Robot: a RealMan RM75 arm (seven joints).
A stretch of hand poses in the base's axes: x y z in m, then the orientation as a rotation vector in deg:
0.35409, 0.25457, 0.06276, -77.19, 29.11, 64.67
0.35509, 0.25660, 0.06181, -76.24, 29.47, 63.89
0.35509, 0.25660, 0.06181, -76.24, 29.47, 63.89
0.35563, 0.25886, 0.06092, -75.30, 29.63, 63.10
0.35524, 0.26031, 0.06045, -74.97, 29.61, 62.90
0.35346, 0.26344, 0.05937, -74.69, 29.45, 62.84
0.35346, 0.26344, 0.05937, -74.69, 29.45, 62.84
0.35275, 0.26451, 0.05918, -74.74, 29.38, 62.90
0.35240, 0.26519, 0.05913, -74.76, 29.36, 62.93
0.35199, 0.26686, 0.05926, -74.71, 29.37, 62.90
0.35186, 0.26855, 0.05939, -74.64, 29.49, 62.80
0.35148, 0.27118, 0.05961, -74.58, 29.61, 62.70
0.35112, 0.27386, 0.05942, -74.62, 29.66, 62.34
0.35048, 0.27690, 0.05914, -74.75, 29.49, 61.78
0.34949, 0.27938, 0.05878, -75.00, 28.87, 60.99
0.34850, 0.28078, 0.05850, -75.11, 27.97, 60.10
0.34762, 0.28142, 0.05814, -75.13, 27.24, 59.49
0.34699, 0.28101, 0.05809, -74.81, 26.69, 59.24
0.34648, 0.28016, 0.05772, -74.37, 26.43, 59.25
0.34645, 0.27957, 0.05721, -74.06, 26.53, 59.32
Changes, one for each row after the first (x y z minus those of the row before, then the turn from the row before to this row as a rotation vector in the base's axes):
0.00100, 0.00203, -0.00095, 0.57, 0.06, -1.09
0.00000, 0.00000, 0.00000, 0.00, 0.00, 0.00
0.00054, 0.00226, -0.00089, 0.67, -0.06, -1.01
-0.00039, 0.00145, -0.00047, 0.27, -0.02, -0.27
-0.00178, 0.00313, -0.00108, 0.30, -0.04, -0.09
0.00000, 0.00000, 0.00000, 0.00, 0.00, 0.00
-0.00071, 0.00107, -0.00019, 0.00, -0.02, 0.09
-0.00035, 0.00068, -0.00005, -0.01, 0.00, 0.04
-0.00041, 0.00167, 0.00013, 0.03, 0.00, -0.05
-0.00013, 0.00169, 0.00013, -0.01, 0.04, -0.15
-0.00038, 0.00263, 0.00022, -0.01, 0.03, -0.15
-0.00036, 0.00268, -0.00019, -0.06, -0.19, -0.26
-0.00064, 0.00304, -0.00028, -0.01, -0.47, -0.28
-0.00099, 0.00248, -0.00036, 0.12, -0.90, -0.21
-0.00099, 0.00140, -0.00028, 0.37, -1.08, -0.21
-0.00088, 0.00064, -0.00036, 0.35, -0.80, -0.12
-0.00063, -0.00041, -0.00005, 0.53, -0.37, -0.06
-0.00051, -0.00085, -0.00037, 0.49, -0.01, -0.04
-0.00003, -0.00059, -0.00051, 0.20, 0.20, -0.11

